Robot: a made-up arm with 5 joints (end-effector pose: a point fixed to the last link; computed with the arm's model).
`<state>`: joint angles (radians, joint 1 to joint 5).
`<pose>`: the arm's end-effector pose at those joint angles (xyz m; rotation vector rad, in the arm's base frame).
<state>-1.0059 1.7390 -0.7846 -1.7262 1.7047</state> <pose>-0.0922 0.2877 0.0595 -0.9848 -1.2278 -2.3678</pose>
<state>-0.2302 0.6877 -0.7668 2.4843 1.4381</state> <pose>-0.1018 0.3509 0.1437 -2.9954 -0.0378 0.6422</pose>
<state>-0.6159 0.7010 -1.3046 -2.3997 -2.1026</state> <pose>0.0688 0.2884 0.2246 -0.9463 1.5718 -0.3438</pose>
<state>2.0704 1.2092 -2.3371 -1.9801 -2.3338</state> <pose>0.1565 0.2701 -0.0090 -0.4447 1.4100 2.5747</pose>
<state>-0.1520 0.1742 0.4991 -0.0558 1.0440</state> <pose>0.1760 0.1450 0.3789 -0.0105 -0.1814 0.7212</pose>
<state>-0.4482 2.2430 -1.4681 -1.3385 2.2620</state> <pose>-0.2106 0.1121 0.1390 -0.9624 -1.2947 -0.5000</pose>
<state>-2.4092 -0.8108 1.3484 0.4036 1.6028</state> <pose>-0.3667 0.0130 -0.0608 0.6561 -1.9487 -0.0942</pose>
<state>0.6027 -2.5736 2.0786 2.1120 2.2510</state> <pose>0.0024 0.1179 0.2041 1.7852 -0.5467 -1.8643</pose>
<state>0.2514 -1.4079 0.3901 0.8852 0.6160</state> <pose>0.3739 -0.0042 0.2953 -0.4785 1.0966 -1.0726</pose>
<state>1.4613 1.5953 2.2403 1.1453 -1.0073</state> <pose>0.2487 0.3292 -0.0410 -1.9666 0.7469 -0.2541</pose>
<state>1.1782 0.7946 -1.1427 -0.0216 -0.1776</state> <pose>0.3269 0.2277 0.0560 1.0350 0.8659 1.5260</pose>
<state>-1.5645 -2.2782 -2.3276 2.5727 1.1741</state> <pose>-0.1086 0.2122 0.2612 -1.6507 0.4813 -1.0965</pose>
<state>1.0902 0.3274 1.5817 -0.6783 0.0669</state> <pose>0.2316 0.1854 0.0923 -0.1059 0.4997 -1.2719</pose>
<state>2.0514 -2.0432 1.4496 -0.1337 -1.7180</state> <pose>0.2144 -0.0508 -0.2128 1.0471 1.9229 0.7597</pose>
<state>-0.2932 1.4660 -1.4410 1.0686 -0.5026</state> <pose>-0.0674 0.0427 0.3177 -0.1372 -1.4958 2.2088</pose>
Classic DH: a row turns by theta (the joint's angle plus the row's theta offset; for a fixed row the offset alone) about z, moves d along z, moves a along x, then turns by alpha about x. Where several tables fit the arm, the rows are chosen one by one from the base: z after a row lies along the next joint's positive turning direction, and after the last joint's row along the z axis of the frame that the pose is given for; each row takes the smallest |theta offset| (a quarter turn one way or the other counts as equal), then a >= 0, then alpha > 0; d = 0 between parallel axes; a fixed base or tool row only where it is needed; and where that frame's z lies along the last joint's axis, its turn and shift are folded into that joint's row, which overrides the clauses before.
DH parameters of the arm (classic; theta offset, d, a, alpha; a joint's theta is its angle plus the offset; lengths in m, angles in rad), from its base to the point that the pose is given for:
base (fixed): 0 0.047 0 -1.5708
joint 1: 0 0.114 0.116 1.5708
joint 2: 0.9167 0 0.1134 3.1416
joint 3: -0.6541 -0.173 0.055 1.5708
joint 4: 0 -0.055 -0.025 1.5708
joint 5: -0.7662 0 -0.0736 0
tool (fixed): -0.8046 0.134 0 0

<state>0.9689 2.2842 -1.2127 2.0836 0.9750</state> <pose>0.1656 -0.1228 0.1447 -0.1413 -2.5687 1.3952</pose>
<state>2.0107 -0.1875 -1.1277 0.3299 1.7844</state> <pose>0.1881 0.3071 -0.3058 2.2336 0.6338 1.9567</pose>
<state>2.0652 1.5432 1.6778 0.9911 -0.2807</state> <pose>0.2448 0.3187 -0.1272 -0.9769 1.7668 0.7697</pose>
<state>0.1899 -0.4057 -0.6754 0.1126 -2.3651</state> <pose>0.2882 0.2980 0.2978 -0.2321 -0.0168 -2.0775</pose>
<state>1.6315 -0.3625 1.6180 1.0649 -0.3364</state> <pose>0.2672 0.1261 -0.3187 2.4959 -1.5569 0.8896</pose>
